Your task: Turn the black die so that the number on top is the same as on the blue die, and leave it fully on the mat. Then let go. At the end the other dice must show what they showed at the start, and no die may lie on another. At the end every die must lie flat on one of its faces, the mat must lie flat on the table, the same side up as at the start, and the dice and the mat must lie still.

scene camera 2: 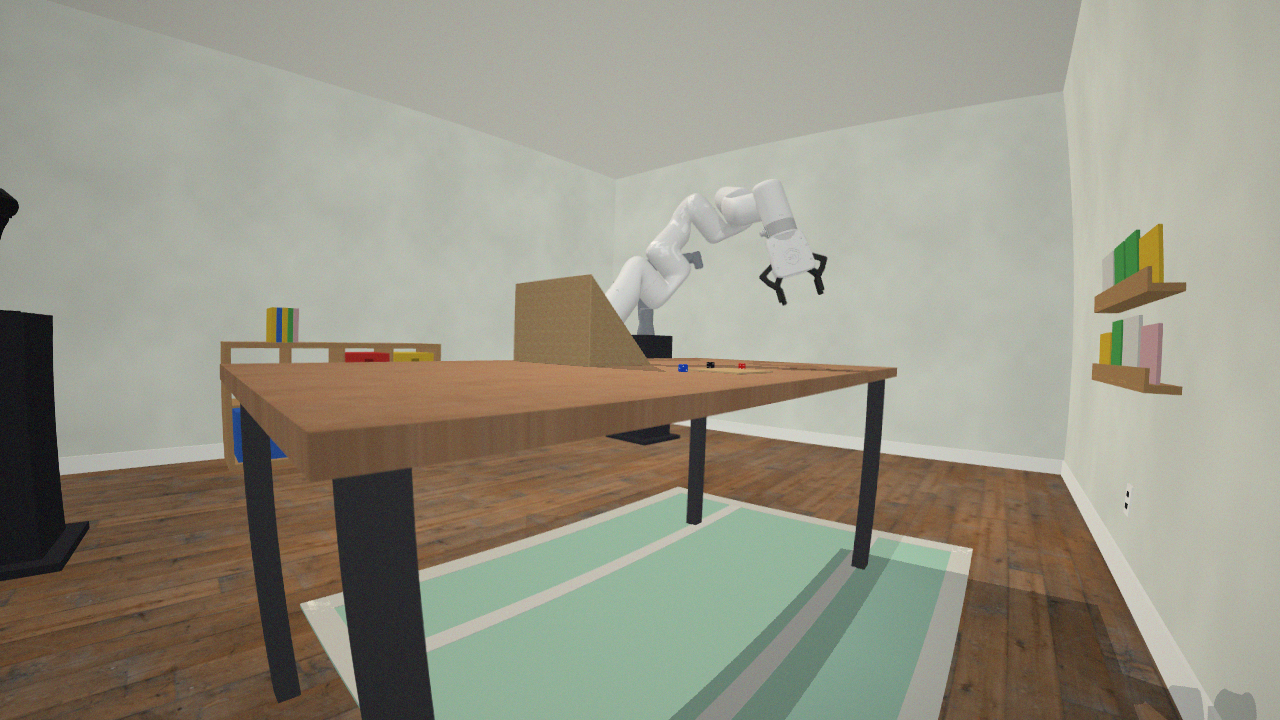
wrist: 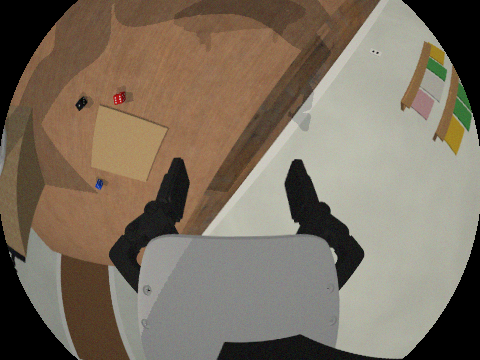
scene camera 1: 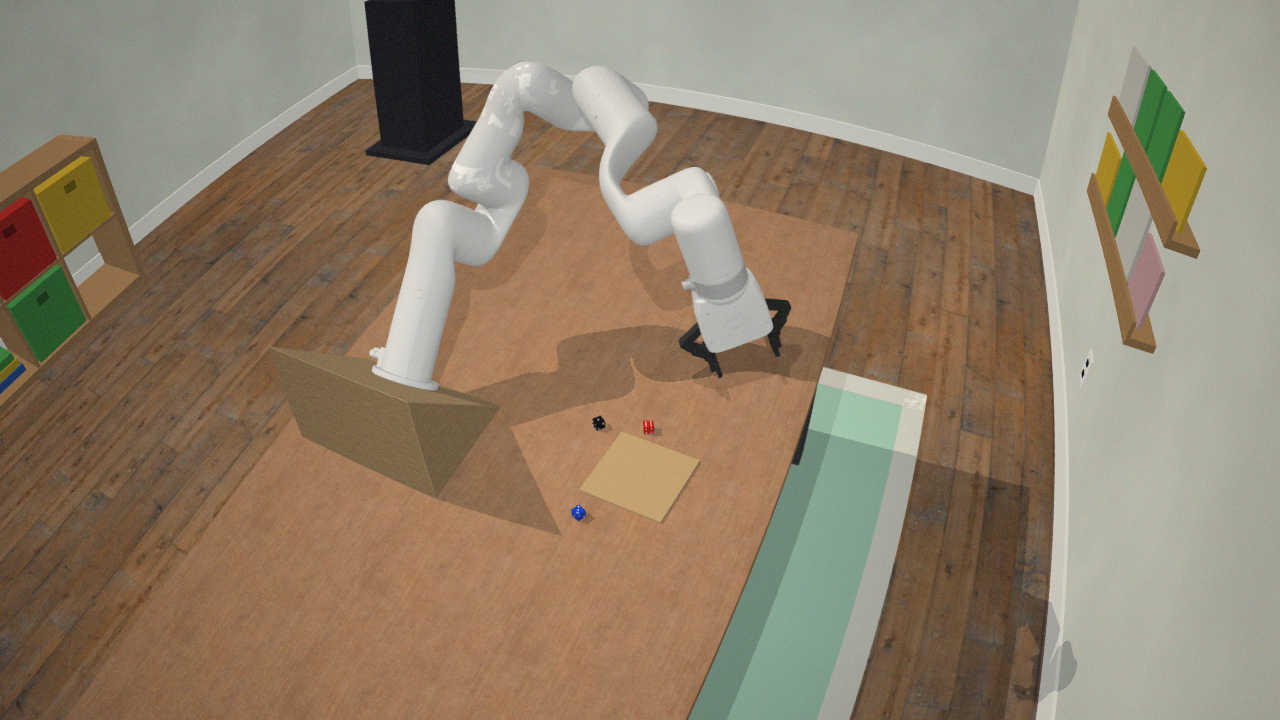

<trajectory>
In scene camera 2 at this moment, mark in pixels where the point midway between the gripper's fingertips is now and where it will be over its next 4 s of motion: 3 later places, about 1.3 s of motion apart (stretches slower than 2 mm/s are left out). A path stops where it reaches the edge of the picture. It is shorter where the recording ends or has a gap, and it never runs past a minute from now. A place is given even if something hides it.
The gripper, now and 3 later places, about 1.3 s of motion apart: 803, 299; 693, 305; 691, 355; 716, 354
</trajectory>
